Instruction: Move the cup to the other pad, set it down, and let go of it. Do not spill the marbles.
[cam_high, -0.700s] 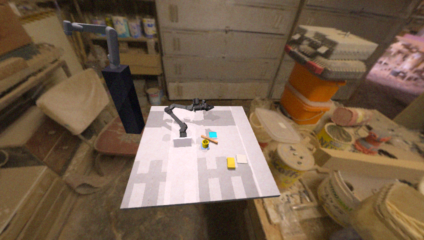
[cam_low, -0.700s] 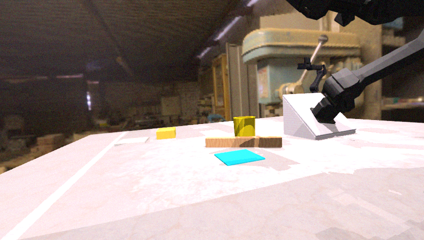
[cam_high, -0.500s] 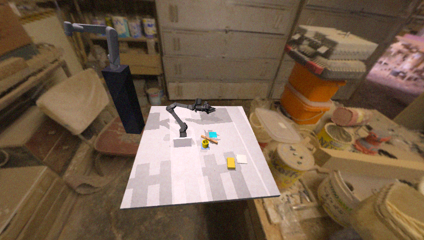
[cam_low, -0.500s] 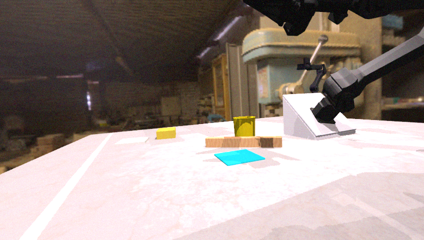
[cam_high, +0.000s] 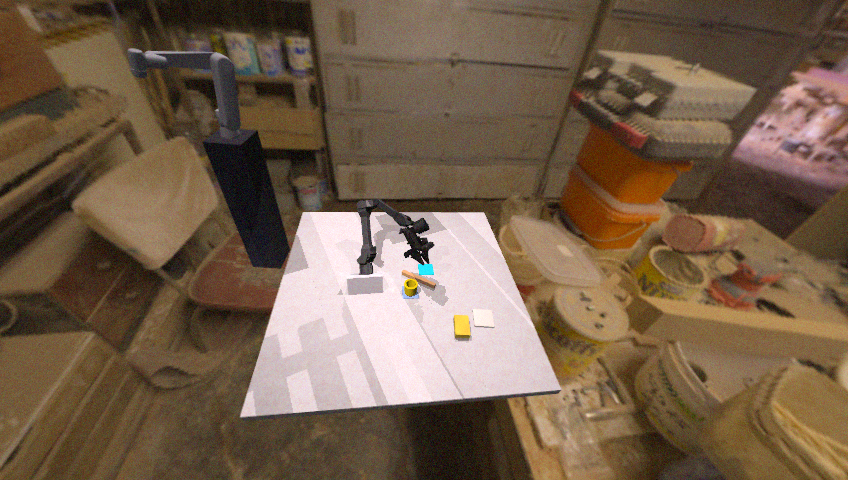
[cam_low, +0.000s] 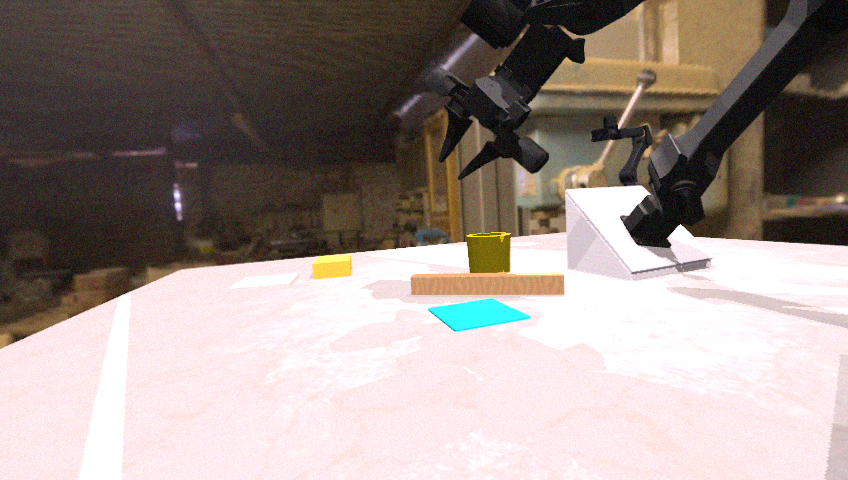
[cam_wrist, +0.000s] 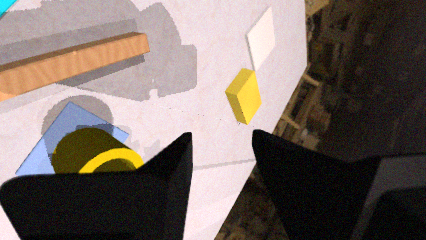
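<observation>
The yellow cup lies 80 mm behind my gripper tip, 50 mm to the right of it and 140 mm below it. Also, from my gripper tip: blue pad: 70 mm behind, 50 mm to the right, 180 mm below; wooden bar: 30 mm behind, 40 mm to the left, 170 mm below; cyan pad: 10 mm ahead, 130 mm to the left, 180 mm below.
</observation>
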